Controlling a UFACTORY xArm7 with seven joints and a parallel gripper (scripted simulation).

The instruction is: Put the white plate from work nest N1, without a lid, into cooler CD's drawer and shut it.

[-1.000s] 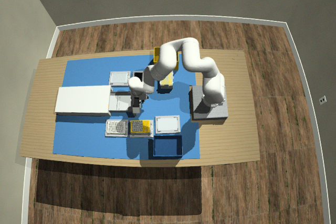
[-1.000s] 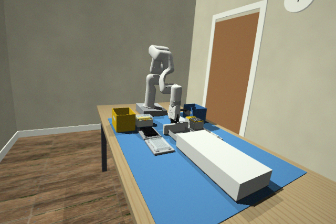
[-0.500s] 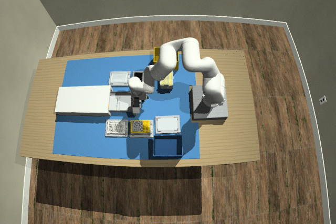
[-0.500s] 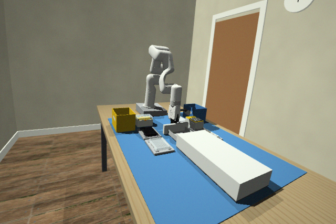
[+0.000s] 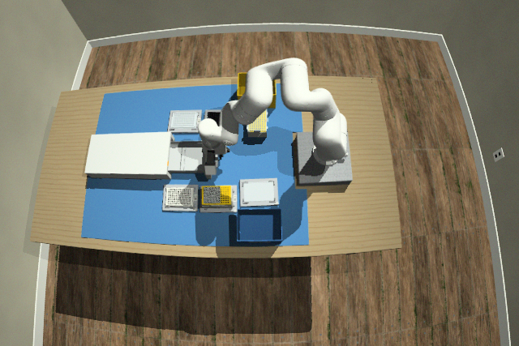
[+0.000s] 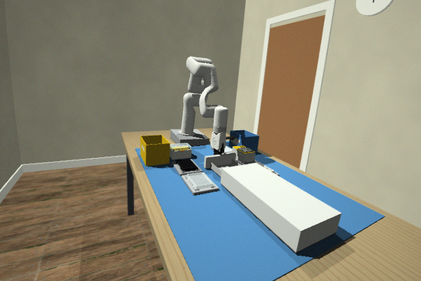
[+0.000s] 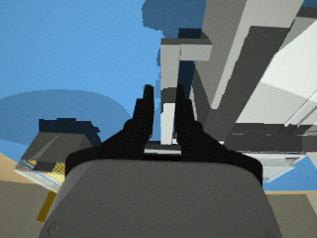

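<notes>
My hand is 140 mm short of the white plate, 210 mm to the right of it and 30 mm above it. From my hand the other things lie so: black plate: 30 mm ahead, 190 mm to the right, 30 mm below; yellow tip box: 40 mm behind, 180 mm to the left, 10 mm above; drawer: 140 mm ahead, 20 mm to the left, 20 mm below.
</notes>
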